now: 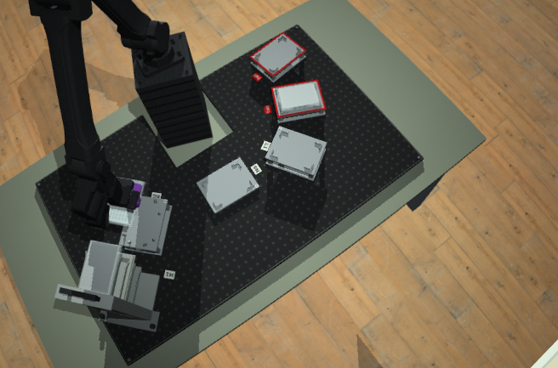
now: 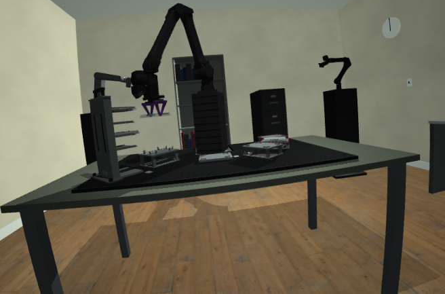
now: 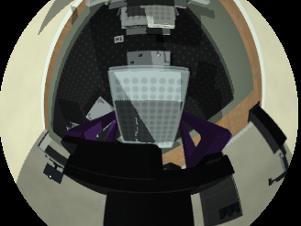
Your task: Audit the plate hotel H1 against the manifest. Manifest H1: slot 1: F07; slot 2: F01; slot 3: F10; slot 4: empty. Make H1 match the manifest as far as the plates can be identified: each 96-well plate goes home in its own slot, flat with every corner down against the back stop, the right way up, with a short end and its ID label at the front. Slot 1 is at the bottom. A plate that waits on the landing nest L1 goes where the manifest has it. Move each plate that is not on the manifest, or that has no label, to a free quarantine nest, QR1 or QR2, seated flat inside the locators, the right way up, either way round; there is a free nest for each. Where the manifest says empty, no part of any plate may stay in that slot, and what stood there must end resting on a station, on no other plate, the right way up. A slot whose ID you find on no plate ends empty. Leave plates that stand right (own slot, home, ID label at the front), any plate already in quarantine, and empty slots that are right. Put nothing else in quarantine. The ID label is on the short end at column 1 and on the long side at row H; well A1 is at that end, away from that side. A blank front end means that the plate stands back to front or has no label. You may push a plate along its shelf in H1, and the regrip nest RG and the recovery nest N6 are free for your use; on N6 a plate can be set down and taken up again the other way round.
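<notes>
My gripper is now 190 mm above the regrip nest RG. Round my hand: plate hotel H1: 210 mm ahead, 160 mm to the right, 80 mm below; recovery nest N6: 280 mm to the left, 240 mm below, 10 mm behind; grey 96-well plate: 150 mm ahead, 110 mm to the right, 40 mm above.
</notes>
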